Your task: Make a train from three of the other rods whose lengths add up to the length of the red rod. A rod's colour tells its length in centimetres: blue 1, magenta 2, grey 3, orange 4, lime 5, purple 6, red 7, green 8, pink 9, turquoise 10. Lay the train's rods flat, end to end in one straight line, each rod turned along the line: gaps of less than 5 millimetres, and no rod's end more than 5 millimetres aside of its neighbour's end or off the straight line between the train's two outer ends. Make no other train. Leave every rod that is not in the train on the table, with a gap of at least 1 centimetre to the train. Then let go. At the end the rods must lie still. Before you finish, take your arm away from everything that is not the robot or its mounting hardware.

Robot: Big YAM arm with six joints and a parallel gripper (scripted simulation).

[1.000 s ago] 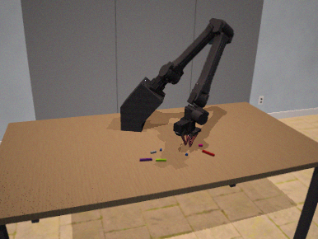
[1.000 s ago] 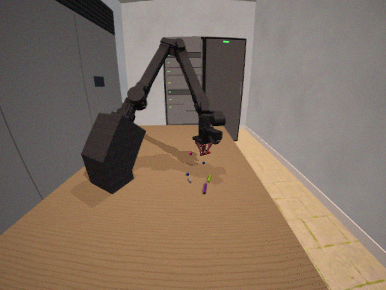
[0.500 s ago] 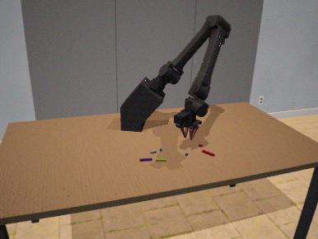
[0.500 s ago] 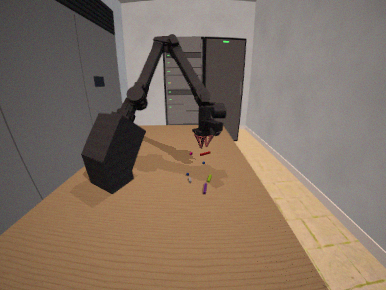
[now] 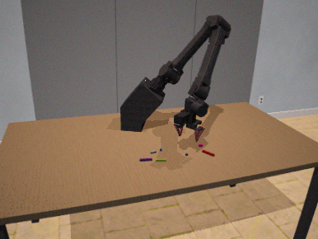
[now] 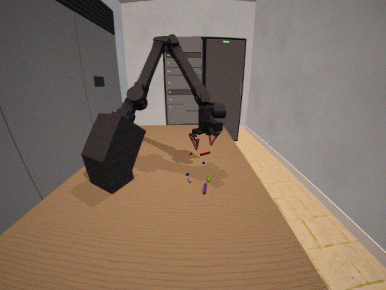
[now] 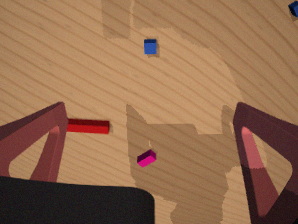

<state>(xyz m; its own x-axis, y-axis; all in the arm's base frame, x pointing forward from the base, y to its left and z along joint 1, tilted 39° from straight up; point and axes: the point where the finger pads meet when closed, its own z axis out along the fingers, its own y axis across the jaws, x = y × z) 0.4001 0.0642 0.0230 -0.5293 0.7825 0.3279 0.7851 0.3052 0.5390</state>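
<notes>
The grey rod is 7 cm behind my hand, 16 cm to the right of it and 10 cm below it. The rest, counted from my hand: magenta rod (7 cm behind, 11 cm to the left, 10 cm below); red rod (2 cm ahead, 11 cm to the left, 10 cm below); lime rod (2 cm ahead, 15 cm to the right, 10 cm below).
</notes>
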